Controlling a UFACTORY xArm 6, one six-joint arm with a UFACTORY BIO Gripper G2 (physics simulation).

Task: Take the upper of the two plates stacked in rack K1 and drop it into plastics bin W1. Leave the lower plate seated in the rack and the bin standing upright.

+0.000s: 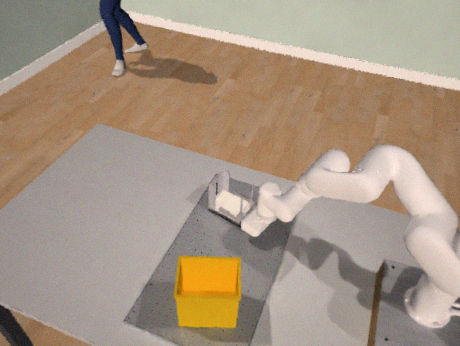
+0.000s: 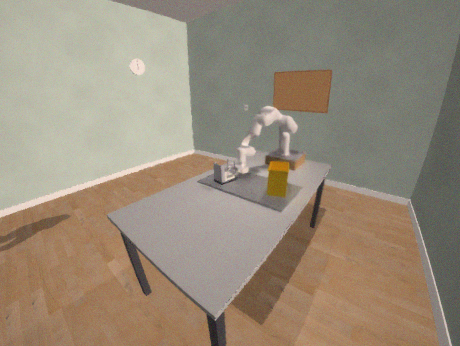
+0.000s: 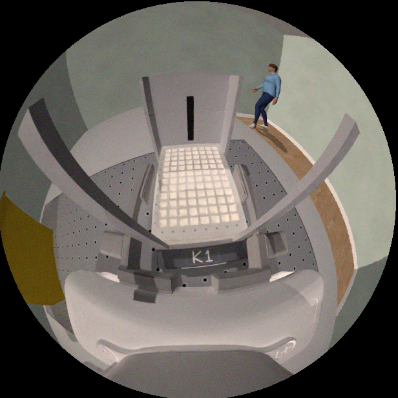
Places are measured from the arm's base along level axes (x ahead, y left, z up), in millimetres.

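Pixels of known places: hand at its tool point: [image 1: 232, 203] [image 2: 225, 174]; arm's base at its link origin: [image 1: 426, 306] [image 2: 283, 153].
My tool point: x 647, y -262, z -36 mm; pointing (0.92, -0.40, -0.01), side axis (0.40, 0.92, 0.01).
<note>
For each thing: its top centre in the pictures, then the offset to it from my tool point. Level surfaces: height alone.
- Rack K1 at its top centre: [image 1: 234, 184] [image 2: 225, 162] dx +0, dy -2, dz +100 mm
- Bin W1 at its top centre: [image 1: 208, 276] [image 2: 279, 166] dx -24, dy +399, dz +132 mm
- perforated board at its surface level: dz -48 mm
- grey table at its surface level: dz -61 mm
Rack K1 [image 1: 212, 197] [image 2: 218, 172] [image 3: 212, 112] stands on the perforated board, with a tall slotted back panel and slim posts on the arm's side. A pale plate with a grid of square wells [image 1: 231, 202] [image 3: 195, 212] lies level between the panel and the posts; it is the upper plate. The lower plate is hidden beneath it. My gripper [image 3: 194, 184] is shut on the upper plate, with a finger pad along each long side. Whether the plate is raised at all I cannot tell. Bin W1 [image 1: 207, 310] [image 2: 278, 182] [image 3: 30, 260], yellow and open-topped, stands upright.
The rack's two posts [image 3: 75, 172] [image 3: 310, 177] rise on either side of the hand. The perforated board [image 1: 175, 280] carries rack and bin on the grey table [image 2: 200, 235]. The arm's base stands on a wood-edged block [image 2: 300, 161]. A person [image 1: 114, 35] [image 3: 270, 85] stands beyond the table.
</note>
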